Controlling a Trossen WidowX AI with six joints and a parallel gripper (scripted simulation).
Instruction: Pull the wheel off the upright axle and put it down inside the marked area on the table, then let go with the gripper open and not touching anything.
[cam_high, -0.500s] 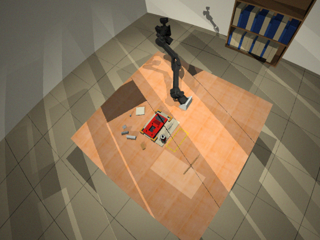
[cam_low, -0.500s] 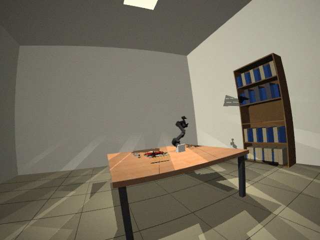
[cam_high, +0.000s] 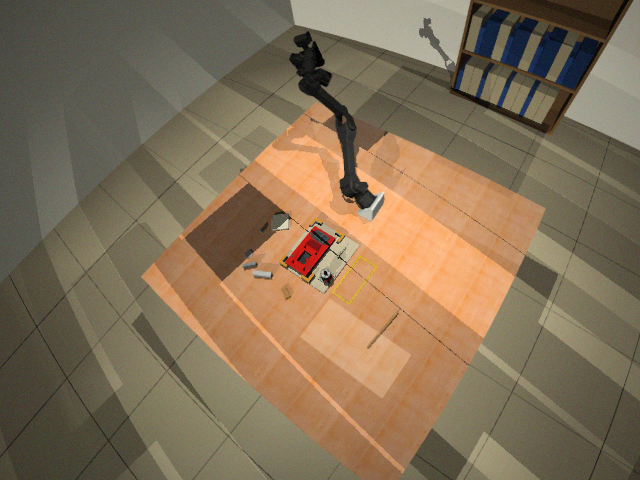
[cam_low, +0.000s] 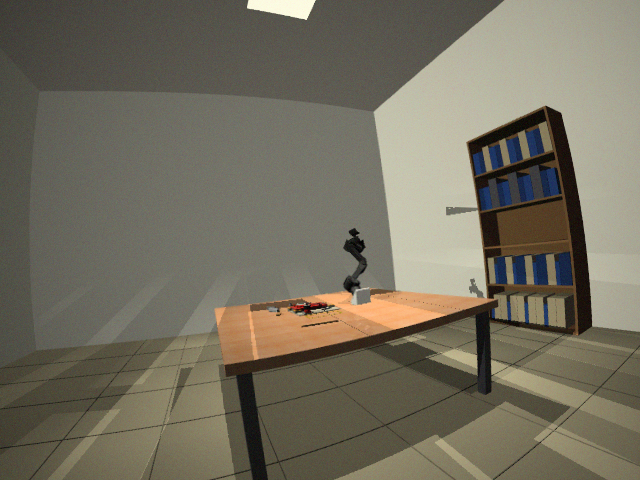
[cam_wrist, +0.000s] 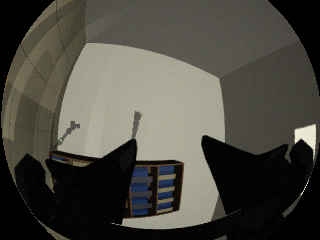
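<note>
Right now my gripper tip is 76 cm short of the dark wheel, 55 cm to the right of it and 41 cm above it. Also, from my gripper tip: pale tile: 66 cm ahead, 23 cm to the left, 45 cm below.
</note>
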